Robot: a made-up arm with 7 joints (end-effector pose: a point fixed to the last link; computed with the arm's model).
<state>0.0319 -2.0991 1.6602 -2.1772 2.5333 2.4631 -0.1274</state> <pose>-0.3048 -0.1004 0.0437 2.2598 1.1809 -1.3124</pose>
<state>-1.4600 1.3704 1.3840 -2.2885 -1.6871 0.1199 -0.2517</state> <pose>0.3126 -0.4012 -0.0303 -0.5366 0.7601 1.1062</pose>
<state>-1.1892 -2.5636 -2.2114 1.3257 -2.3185 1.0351 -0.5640</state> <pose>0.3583 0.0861 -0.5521 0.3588 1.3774 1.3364</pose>
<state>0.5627 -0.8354 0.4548 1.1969 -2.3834 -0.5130 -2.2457</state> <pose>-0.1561 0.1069 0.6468 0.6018 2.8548 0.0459</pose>
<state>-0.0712 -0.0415 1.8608 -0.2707 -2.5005 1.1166 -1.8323</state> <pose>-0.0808 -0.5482 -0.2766 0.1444 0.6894 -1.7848</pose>
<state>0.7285 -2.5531 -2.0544 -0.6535 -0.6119 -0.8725 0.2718</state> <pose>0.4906 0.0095 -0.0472 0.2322 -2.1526 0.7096</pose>
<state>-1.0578 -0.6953 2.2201 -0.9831 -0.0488 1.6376 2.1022</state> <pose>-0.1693 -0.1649 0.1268 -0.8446 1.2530 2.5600</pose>
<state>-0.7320 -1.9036 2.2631 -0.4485 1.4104 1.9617 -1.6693</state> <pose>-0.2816 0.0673 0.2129 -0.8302 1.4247 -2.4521</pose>
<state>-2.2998 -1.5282 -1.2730 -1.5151 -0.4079 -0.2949 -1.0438</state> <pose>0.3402 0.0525 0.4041 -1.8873 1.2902 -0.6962</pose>
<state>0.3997 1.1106 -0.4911 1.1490 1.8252 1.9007 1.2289</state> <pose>-0.1097 -0.0972 0.4640 2.0155 0.9562 -0.5657</pose>
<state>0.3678 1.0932 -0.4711 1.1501 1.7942 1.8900 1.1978</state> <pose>-0.1039 -0.1070 0.4551 2.0565 1.0175 -0.5428</pose>
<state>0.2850 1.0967 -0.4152 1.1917 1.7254 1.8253 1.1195</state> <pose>-0.0666 -0.1347 0.4445 2.0944 1.2775 -0.4439</pose>
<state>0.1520 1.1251 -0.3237 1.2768 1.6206 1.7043 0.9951</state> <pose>-0.0019 -0.1777 0.4252 2.0731 1.7303 -0.1982</pose>
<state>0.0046 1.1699 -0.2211 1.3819 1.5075 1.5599 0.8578</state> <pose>0.0667 -0.2216 0.3943 1.9320 2.2051 0.2062</pose>
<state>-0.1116 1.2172 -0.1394 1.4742 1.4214 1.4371 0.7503</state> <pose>0.1199 -0.2525 0.3622 1.7143 2.5196 0.6269</pose>
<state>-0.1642 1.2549 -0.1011 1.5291 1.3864 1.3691 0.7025</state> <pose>0.1498 -0.2643 0.3468 -1.5055 -2.5709 -0.8302</pose>
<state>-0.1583 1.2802 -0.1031 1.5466 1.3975 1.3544 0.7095</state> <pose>0.1594 -0.2616 0.3528 -1.4550 -2.5969 -0.8283</pose>
